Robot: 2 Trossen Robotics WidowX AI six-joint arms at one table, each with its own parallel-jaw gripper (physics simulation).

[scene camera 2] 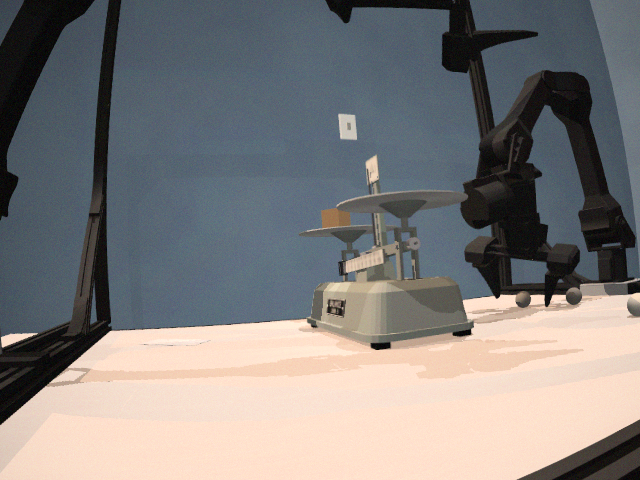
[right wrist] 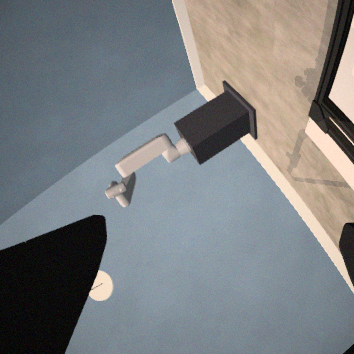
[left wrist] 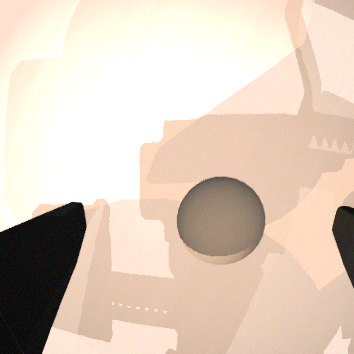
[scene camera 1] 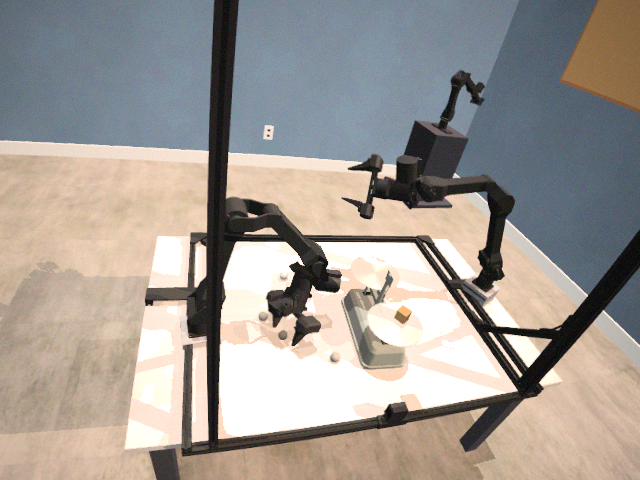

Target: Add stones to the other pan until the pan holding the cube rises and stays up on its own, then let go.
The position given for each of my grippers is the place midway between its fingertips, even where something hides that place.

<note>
My right gripper (scene camera 1: pixel 344 183) is open, holding nothing. I also see my left gripper (scene camera 2: pixel 522 302) and a grey balance scale (scene camera 2: pixel 378 308).
The grey balance scale is seen too in scene camera 1 (scene camera 1: pixel 380 340). My left gripper also shows in the left wrist view (left wrist: pixel 215 218) and in scene camera 1 (scene camera 1: pixel 283 336). My right gripper shows as well in the right wrist view (right wrist: pixel 230 233). The right wrist view does not show the grey balance scale: it is out of frame. The left wrist view misses the grey balance scale: it is out of frame.
</note>
